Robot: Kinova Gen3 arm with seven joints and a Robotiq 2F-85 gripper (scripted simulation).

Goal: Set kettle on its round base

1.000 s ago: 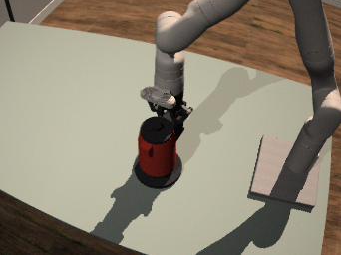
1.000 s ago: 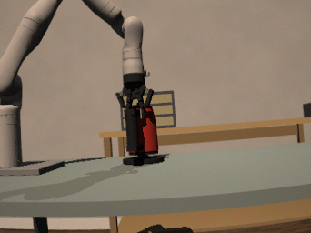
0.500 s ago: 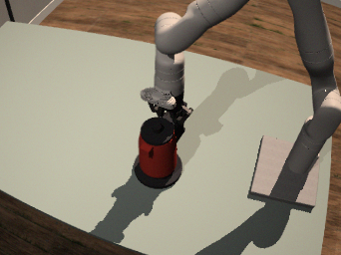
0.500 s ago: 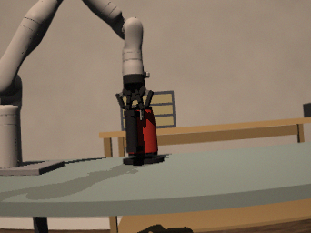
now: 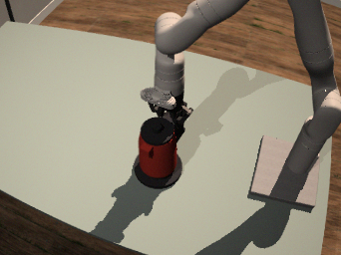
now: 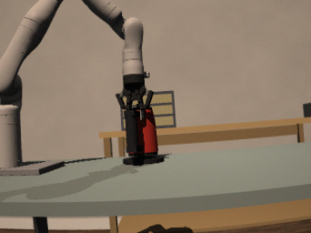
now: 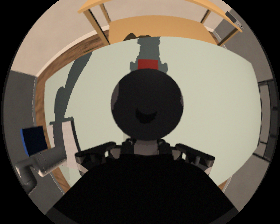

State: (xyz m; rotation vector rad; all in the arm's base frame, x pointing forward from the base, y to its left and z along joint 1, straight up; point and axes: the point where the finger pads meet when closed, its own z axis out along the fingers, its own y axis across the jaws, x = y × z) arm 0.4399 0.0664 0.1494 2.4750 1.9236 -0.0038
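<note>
My gripper is now 5 cm above the red kettle, 3 cm to the right of it and 1 cm short of it. Also, from my hand: round dark base 16 cm below, 6 cm to the left, 2 cm ahead.
</note>
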